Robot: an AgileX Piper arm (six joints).
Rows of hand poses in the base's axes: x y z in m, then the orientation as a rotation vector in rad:
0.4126, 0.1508, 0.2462, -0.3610, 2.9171, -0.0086
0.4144, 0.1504, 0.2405, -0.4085, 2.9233, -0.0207
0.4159, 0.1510, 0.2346, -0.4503, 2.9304, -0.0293
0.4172, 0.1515, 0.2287, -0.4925, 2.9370, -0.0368
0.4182, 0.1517, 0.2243, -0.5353, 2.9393, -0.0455
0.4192, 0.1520, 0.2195, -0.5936, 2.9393, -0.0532
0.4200, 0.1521, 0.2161, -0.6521, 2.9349, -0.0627
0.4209, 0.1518, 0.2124, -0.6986, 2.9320, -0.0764
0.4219, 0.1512, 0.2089, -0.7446, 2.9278, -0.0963
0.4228, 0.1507, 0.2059, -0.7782, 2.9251, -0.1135
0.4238, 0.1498, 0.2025, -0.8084, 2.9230, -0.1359
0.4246, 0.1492, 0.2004, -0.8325, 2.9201, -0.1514
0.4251, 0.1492, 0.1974, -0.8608, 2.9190, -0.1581
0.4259, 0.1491, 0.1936, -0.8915, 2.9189, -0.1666
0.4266, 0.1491, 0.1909, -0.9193, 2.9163, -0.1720
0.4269, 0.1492, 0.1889, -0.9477, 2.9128, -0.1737
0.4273, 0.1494, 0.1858, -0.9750, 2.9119, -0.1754
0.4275, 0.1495, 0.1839, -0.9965, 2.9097, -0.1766
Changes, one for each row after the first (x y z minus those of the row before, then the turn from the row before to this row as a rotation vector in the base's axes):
0.0018, -0.0004, -0.0057, -0.0127, 0.0110, 0.0303
0.0015, 0.0006, -0.0059, -0.0100, 0.0121, 0.0264
0.0013, 0.0005, -0.0059, -0.0093, 0.0123, 0.0266
0.0010, 0.0002, -0.0044, -0.0095, 0.0086, 0.0272
0.0010, 0.0003, -0.0048, -0.0099, 0.0101, 0.0375
0.0008, 0.0001, -0.0034, -0.0105, 0.0067, 0.0379
0.0009, -0.0003, -0.0037, -0.0126, 0.0059, 0.0296
0.0010, -0.0006, -0.0035, -0.0164, 0.0045, 0.0291
0.0009, -0.0005, -0.0030, -0.0139, 0.0038, 0.0210
0.0010, -0.0009, -0.0034, -0.0171, 0.0032, 0.0184
0.0008, -0.0006, -0.0021, -0.0119, 0.0020, 0.0150
0.0005, 0.0000, -0.0030, -0.0071, 0.0063, 0.0174
0.0008, -0.0001, -0.0038, -0.0088, 0.0080, 0.0185
0.0007, 0.0000, -0.0027, -0.0059, 0.0055, 0.0173
0.0003, 0.0001, -0.0020, -0.0035, 0.0056, 0.0179
0.0004, 0.0002, -0.0031, -0.0041, 0.0079, 0.0165
0.0002, 0.0001, -0.0019, -0.0028, 0.0050, 0.0134

